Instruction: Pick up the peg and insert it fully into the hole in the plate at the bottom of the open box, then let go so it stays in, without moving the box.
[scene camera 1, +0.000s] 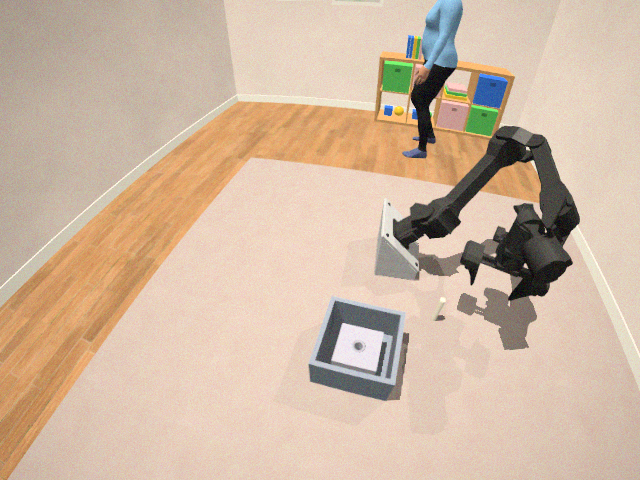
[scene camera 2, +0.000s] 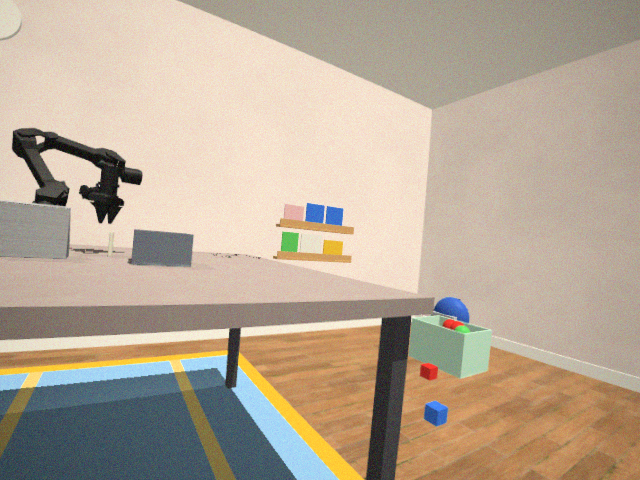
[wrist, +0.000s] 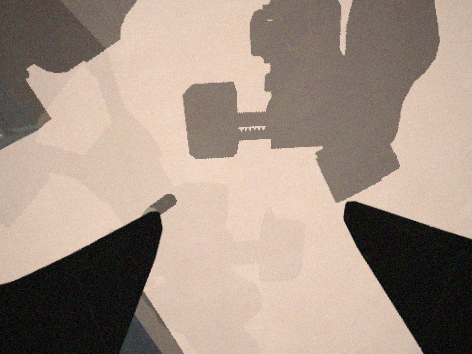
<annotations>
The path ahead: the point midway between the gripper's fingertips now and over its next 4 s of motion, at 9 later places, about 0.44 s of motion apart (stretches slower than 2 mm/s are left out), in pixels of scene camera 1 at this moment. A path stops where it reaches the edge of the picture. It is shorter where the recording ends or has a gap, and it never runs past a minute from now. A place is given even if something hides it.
The gripper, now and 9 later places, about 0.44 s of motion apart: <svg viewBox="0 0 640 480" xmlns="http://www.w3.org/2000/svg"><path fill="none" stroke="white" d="M490 291L453 291L448 293L441 306L435 317L436 317L446 297L450 290L447 289L435 291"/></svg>
</annotations>
